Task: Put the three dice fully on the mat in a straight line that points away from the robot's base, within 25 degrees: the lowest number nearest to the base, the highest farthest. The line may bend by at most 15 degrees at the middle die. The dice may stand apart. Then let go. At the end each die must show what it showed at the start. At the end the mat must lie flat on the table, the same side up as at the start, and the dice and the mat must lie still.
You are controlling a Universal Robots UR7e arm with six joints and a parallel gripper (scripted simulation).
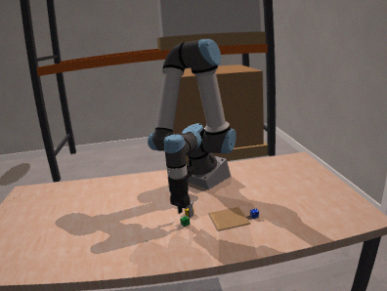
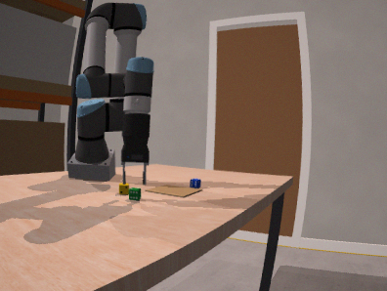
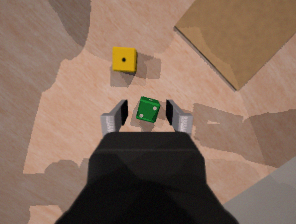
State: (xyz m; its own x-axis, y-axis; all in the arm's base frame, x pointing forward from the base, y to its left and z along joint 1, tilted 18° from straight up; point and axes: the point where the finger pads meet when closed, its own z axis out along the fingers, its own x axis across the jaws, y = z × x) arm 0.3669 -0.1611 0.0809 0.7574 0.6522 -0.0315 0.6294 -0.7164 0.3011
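My gripper is now 1 cm short of the green die, 1 cm to the left of it and 4 cm above it. From my hand the other things lie so: tan mat (3 cm ahead, 18 cm to the left, 6 cm below); then blue die (6 cm ahead, 28 cm to the left, 4 cm below); then yellow die (6 cm behind, 3 cm to the left, 4 cm below).
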